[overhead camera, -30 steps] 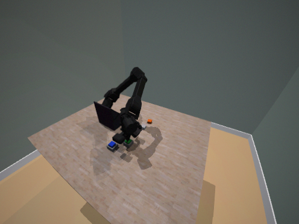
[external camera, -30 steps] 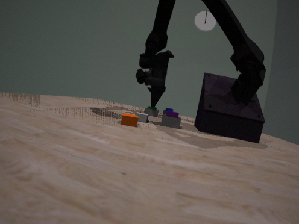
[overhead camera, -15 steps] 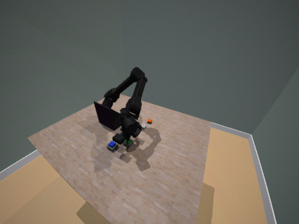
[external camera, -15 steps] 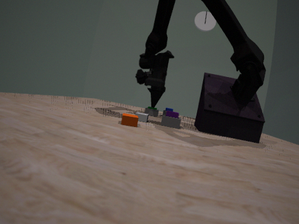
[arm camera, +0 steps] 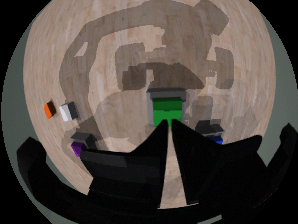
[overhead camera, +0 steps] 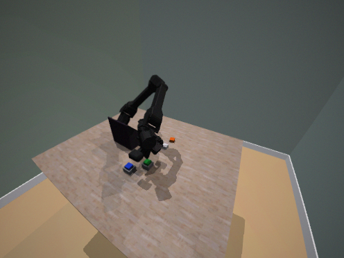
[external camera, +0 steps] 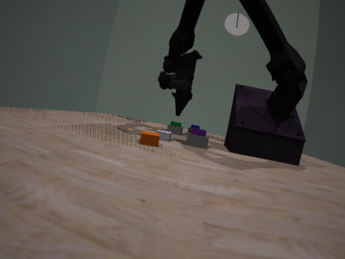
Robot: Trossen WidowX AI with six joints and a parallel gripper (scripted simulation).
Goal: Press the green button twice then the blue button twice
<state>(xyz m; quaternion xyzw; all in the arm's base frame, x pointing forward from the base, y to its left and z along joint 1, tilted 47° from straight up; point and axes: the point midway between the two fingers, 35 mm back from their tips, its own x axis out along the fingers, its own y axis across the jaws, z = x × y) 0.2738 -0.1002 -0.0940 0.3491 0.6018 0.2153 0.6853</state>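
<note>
My gripper tip is now 3 cm above the green button. From my gripper tip the other things lie so: blue button (8 cm behind, 7 cm to the right, 3 cm below); then purple button (6 cm behind, 18 cm to the left, 3 cm below); then white block (2 cm ahead, 18 cm to the left, 5 cm below).
</note>
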